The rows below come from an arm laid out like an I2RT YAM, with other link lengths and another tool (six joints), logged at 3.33 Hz.
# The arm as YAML. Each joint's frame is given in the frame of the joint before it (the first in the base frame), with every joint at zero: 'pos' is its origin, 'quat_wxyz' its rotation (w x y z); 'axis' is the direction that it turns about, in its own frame. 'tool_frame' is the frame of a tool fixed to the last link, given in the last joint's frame.
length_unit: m
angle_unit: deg
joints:
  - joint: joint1
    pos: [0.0, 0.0, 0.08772]
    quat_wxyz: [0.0, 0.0, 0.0, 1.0]
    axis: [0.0, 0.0, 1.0]
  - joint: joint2
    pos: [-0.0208, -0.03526, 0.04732]
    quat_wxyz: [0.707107, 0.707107, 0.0, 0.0]
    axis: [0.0, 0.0, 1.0]
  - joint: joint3
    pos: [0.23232, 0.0, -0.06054]
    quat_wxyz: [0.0, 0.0, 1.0, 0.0]
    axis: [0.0, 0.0, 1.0]
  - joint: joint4
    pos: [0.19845, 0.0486, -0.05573]
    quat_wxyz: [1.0, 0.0, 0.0, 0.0]
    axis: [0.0, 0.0, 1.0]
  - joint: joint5
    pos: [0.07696, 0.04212, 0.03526]
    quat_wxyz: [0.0, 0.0, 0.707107, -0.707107]
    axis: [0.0, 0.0, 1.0]
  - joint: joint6
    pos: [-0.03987, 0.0, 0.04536]
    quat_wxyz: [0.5, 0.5, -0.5, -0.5]
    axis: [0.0, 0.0, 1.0]
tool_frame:
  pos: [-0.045, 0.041, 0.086]
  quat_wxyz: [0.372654, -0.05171, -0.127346, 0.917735]
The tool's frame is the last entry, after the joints.
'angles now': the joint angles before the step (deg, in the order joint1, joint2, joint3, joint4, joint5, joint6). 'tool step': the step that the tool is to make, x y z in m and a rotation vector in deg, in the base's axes. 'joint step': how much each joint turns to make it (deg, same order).
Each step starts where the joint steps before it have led.
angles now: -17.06 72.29 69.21 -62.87 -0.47 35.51
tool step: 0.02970 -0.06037 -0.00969 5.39 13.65 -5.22
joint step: -10.93 23.74 21.57 -12.63 -1.38 -5.47
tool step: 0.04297 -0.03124 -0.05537 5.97 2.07 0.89
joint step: -2.97 17.66 5.98 6.70 -4.60 -3.34
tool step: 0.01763 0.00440 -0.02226 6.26 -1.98 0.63
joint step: 0.02 5.82 -0.02 4.28 -6.41 -0.22
